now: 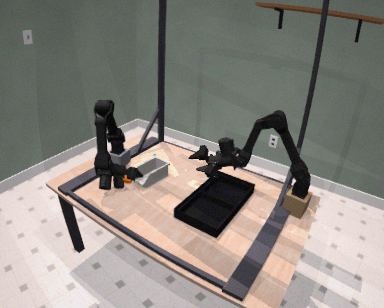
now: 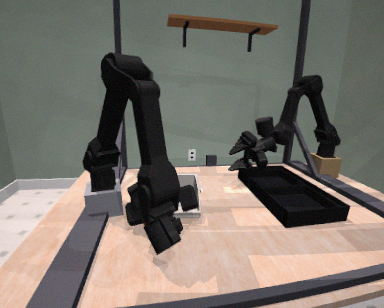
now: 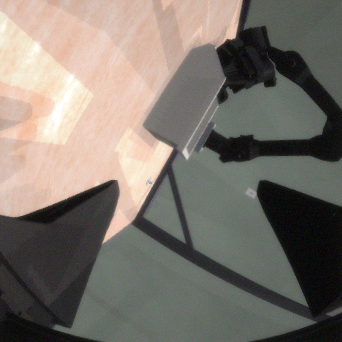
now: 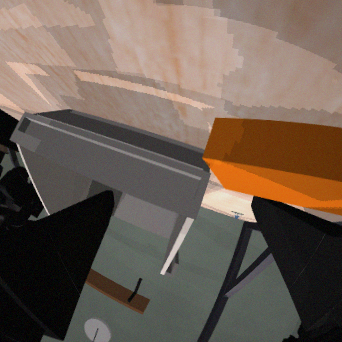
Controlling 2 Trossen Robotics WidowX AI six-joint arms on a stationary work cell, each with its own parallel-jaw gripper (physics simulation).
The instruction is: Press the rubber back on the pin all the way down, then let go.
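Pixels of known places: left gripper, fingertip midpoint: [image 1: 192, 163] [image 2: 228, 162] [image 3: 189, 187]; right gripper, fingertip midpoint: [image 1: 137, 175]; left arm's base at its link origin: [image 1: 299, 193] [image 2: 325, 155]; right arm's base at its link origin: [image 1: 117, 151] [image 2: 103, 186] [image 3: 207, 137].
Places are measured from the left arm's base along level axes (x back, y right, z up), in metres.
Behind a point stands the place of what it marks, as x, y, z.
The orange rubber [image 1: 126, 179] @[-0.736, -0.390, -0.078] [image 4: 278, 159] lies low on the table next to the grey bin [image 1: 158, 159] @[-0.698, -0.202, -0.023] [image 2: 195, 183] @[-0.630, -0.238, -0.034] [image 3: 186, 102] @[-0.627, -0.260, -0.051] [image 4: 112, 159] @[-0.680, -0.376, -0.069]. I cannot make out a pin under it. My right gripper [image 1: 126, 176] [image 4: 184, 199] @[-0.713, -0.334, -0.068] is open, low at the bin's near end; the rubber sits by one finger, not clamped. My left gripper [image 1: 194, 163] @[-0.502, -0.160, 0.016] [image 2: 230, 161] @[-0.502, -0.160, 0.016] [image 3: 189, 187] @[-0.502, -0.160, 0.016] is open and empty, hovering above the far end of the black tray [image 1: 194, 218] @[-0.285, -0.398, -0.046] [image 2: 313, 218] @[-0.301, -0.402, -0.072].
A tiny blue-white thing [image 1: 154, 154] @[-0.838, -0.103, -0.087] [image 3: 149, 182] @[-0.838, -0.099, -0.086] [image 4: 237, 214] @[-0.842, -0.105, -0.088] lies on the table behind the bin. The right arm stands on a grey block [image 1: 122, 157] @[-0.857, -0.319, -0.028] [image 2: 103, 200] @[-0.898, -0.357, -0.037], the left arm on a tan block [image 1: 296, 203] @[0.010, -0.050, -0.022] [image 2: 325, 165] @[-0.028, -0.050, -0.031]. Dark frame bars edge the table.
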